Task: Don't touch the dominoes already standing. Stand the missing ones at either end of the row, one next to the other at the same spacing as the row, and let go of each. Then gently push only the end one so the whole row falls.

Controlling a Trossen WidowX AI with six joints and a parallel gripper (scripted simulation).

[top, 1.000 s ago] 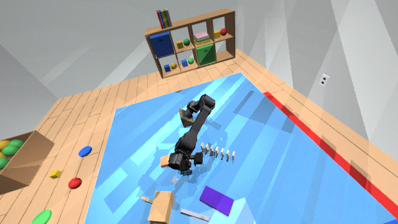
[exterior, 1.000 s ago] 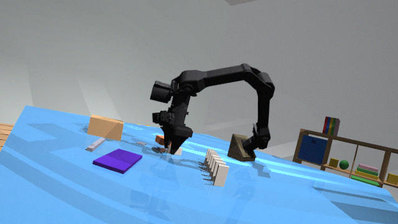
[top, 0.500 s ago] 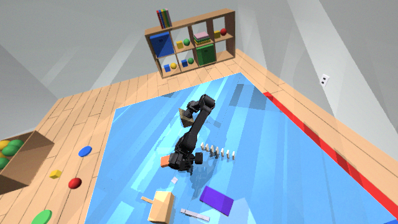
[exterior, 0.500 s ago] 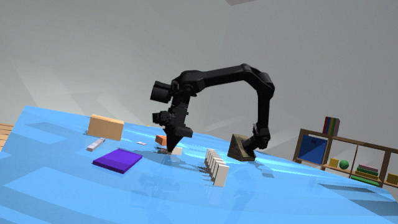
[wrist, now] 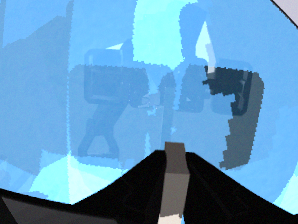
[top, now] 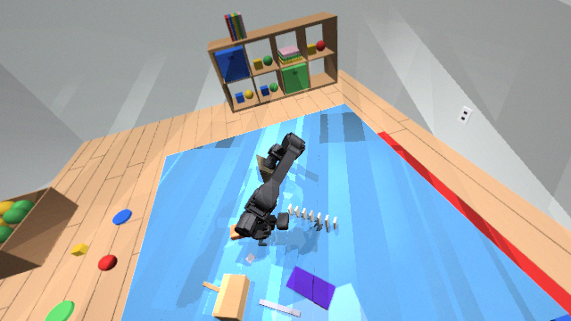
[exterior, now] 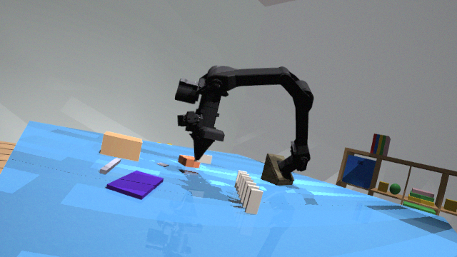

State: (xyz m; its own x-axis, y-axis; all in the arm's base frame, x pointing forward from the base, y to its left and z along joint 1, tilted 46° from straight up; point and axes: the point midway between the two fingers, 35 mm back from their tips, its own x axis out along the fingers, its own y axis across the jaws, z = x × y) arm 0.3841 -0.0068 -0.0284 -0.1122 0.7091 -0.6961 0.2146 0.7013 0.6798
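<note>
The small grey tile lies 60 mm ahead of my gripper tip, 90 mm to the right of it and 50 mm below it. Round my gripper tip: orange block 60 mm behind, 140 mm to the right, 40 mm below; then tan box 190 mm ahead, 140 mm to the right, 20 mm below; then purple slab 200 mm ahead, 120 mm to the left, 50 mm below.
</note>
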